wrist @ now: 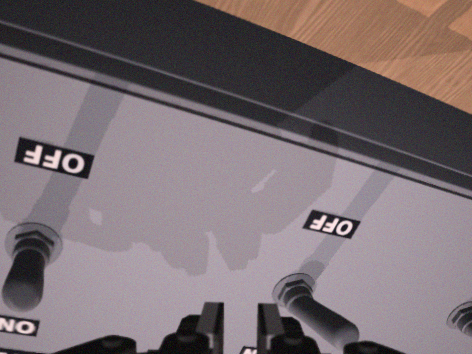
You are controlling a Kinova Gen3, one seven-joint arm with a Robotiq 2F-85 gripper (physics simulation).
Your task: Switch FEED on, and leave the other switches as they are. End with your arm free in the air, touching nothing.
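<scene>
The grey switch panel fills most of the wrist view, its lettering upside down. The left switch lever points down in view toward its ON label. The middle switch lever slants to the lower right. Their OFF labels lie above them in view. No name plate can be read, so I cannot tell which is FEED. My gripper is nearly shut, with a narrow empty gap between the fingertips. It is at the lower middle, between the two levers in view and nearer the middle one; contact cannot be told.
Part of a third switch shows at the right edge. The panel box's dark side runs diagonally across the top, with the wooden table top beyond it. Shadows lie on the panel between the left and middle switches.
</scene>
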